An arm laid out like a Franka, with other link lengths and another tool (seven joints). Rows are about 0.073 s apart.
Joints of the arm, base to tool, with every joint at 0 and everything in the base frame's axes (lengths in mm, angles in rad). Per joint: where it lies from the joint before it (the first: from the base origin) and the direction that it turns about. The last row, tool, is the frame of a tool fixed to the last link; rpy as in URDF.
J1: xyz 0 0 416.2 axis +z
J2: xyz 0 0 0 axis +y
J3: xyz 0 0 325.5 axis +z
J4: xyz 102.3 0 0 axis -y
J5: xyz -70.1 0 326.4 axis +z
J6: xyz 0 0 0 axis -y
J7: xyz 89.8 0 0 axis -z
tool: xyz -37 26 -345 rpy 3.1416 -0.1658 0.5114
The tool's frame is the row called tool.
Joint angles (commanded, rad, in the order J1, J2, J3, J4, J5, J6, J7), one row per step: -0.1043 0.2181 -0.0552 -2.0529 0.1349 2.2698 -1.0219; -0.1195 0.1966 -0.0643 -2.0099 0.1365 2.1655 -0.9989; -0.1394 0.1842 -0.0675 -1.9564 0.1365 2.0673 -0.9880; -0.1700 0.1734 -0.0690 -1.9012 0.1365 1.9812 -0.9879; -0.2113 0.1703 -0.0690 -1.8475 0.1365 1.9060 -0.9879; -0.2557 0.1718 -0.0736 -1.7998 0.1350 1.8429 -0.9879; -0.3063 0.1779 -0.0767 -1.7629 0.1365 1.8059 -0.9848
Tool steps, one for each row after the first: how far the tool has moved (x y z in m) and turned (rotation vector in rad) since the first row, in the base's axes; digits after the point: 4 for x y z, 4 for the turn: -0.0116 -0.0055 0.0216 0.0158 0.0390 -0.0376; -0.0192 -0.0120 0.0432 0.0291 0.0697 -0.0610; -0.0245 -0.0244 0.0655 0.0399 0.0872 -0.0834; -0.0306 -0.0418 0.0842 0.0499 0.1029 -0.1157; -0.0384 -0.0634 0.0990 0.0572 0.1175 -0.1565; -0.0444 -0.0877 0.1082 0.0639 0.1216 -0.2090
